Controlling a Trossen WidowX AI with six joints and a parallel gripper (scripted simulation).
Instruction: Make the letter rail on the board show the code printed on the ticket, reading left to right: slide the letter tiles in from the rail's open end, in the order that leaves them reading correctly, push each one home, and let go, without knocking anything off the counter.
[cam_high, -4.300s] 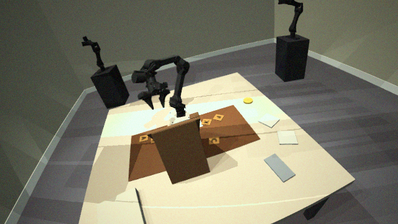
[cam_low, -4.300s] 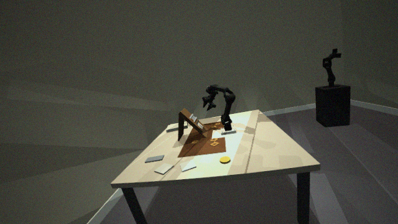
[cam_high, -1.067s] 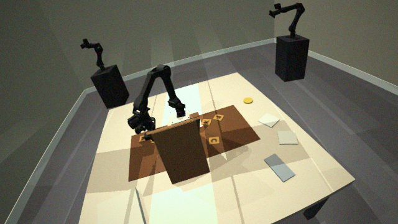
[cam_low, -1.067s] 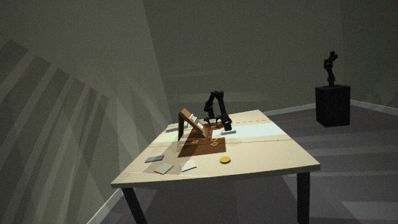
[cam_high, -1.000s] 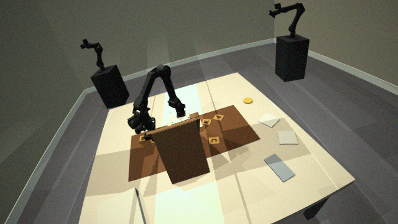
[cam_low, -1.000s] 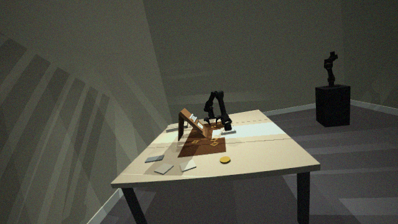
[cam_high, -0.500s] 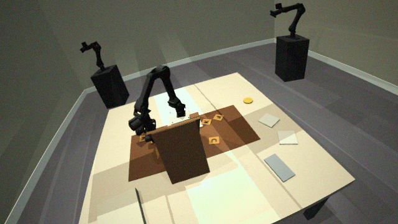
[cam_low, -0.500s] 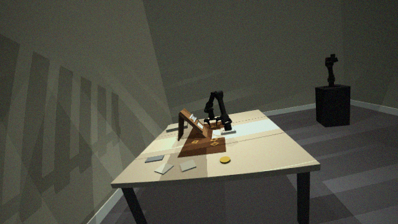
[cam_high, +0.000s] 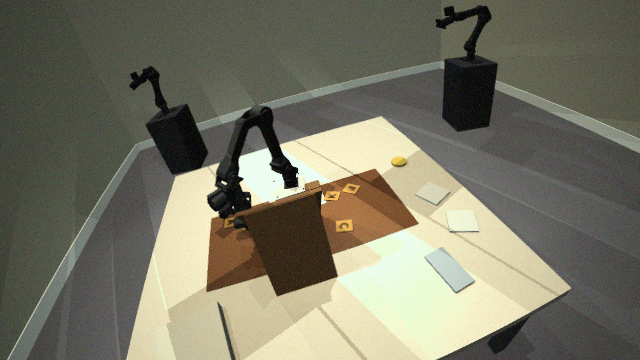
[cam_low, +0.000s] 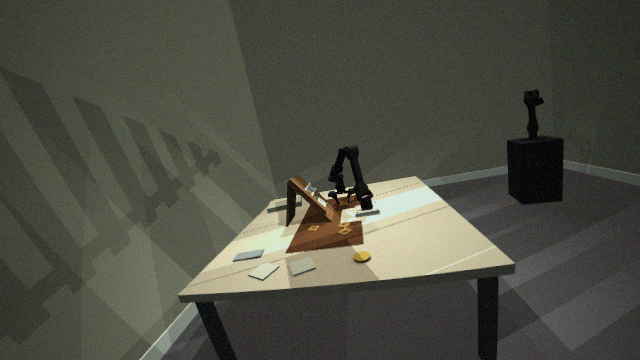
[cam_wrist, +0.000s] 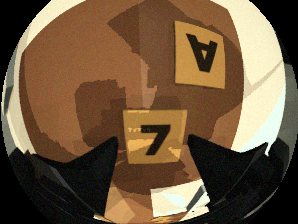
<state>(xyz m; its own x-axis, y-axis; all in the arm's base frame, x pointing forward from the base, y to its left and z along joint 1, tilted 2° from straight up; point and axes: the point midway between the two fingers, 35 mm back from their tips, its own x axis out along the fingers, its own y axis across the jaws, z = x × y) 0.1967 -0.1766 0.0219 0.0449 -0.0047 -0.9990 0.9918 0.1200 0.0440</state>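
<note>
Right now my gripper tip is right at the orange tile marked 7. The rest, counted from my gripper tip: brown mat: 21 cm to the left; white ticket: 16 cm to the left, 10 cm ahead, 9 cm above; orange tile marked g: 23 cm to the left, 17 cm above, 14 cm ahead.
</note>
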